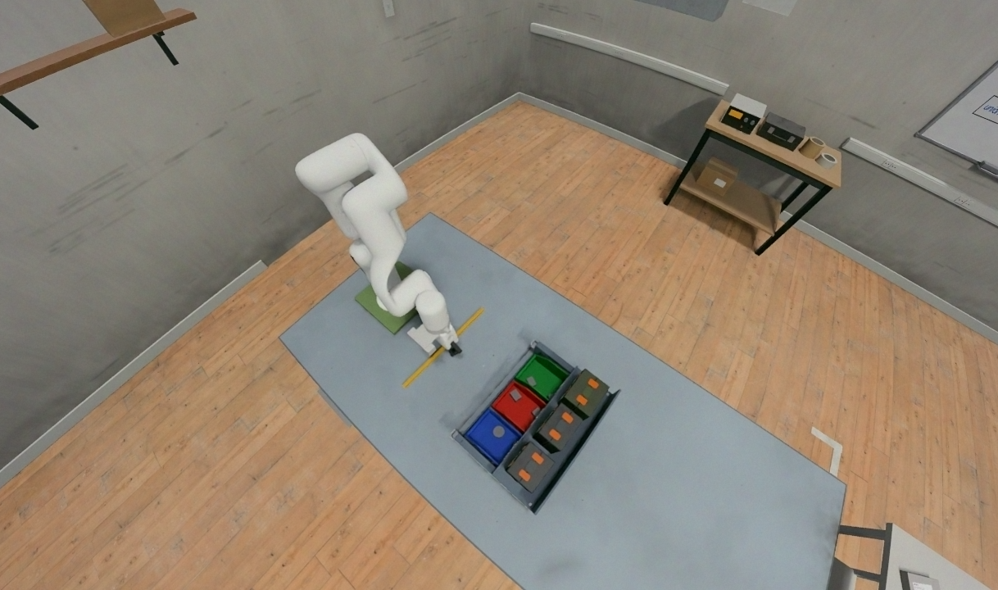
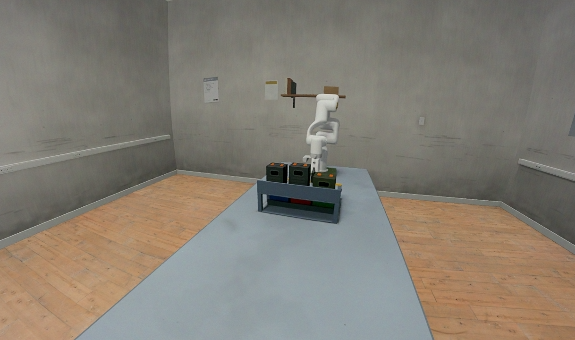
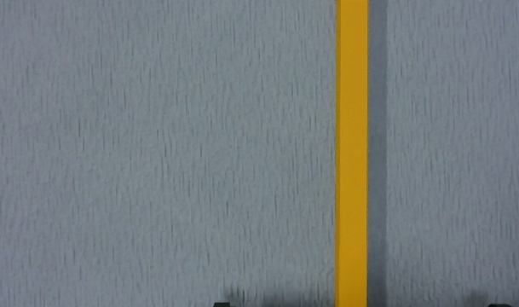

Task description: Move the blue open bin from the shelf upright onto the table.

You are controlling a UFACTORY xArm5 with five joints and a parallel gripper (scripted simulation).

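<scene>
Right now my hand is 2 cm above the yellow bar. From my hand the other things lie so: red bin 34 cm ahead, 2 cm above; grey disc 32 cm ahead, 9 cm to the right, 1 cm below; green bin 33 cm ahead, 11 cm to the left, 2 cm above.
</scene>
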